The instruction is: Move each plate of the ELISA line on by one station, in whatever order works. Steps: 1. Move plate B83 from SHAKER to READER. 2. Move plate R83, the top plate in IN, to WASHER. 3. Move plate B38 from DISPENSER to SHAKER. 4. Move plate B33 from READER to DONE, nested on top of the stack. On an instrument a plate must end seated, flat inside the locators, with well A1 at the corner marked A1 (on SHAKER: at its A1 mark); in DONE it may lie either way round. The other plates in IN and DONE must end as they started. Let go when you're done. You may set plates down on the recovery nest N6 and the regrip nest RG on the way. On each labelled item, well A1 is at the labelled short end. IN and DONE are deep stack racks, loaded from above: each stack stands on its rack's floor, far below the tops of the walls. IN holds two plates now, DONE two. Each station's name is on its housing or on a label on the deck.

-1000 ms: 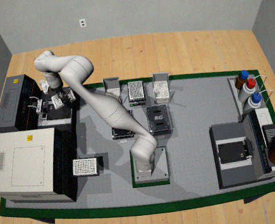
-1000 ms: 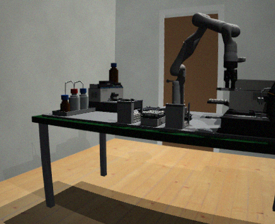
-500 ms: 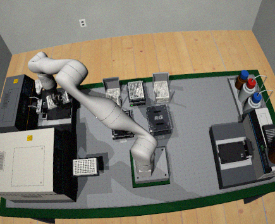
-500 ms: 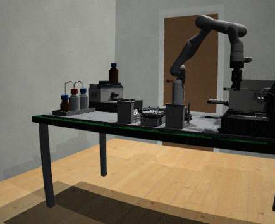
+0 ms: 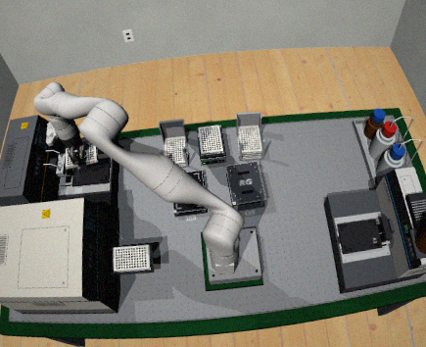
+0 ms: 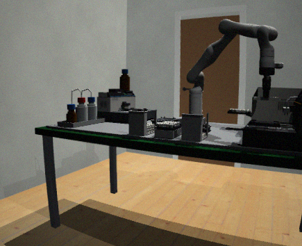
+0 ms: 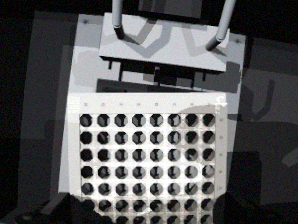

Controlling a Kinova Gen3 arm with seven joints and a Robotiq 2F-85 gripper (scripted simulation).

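Now: the washer tray 13 cm below my hand. Also, from my hand: dark reader tray 36 cm behind, 19 cm to the right, 11 cm below; then N6 nest 8 cm behind, 38 cm to the right, 19 cm below; then white reader housing 38 cm behind, 10 cm to the left, 2 cm above.
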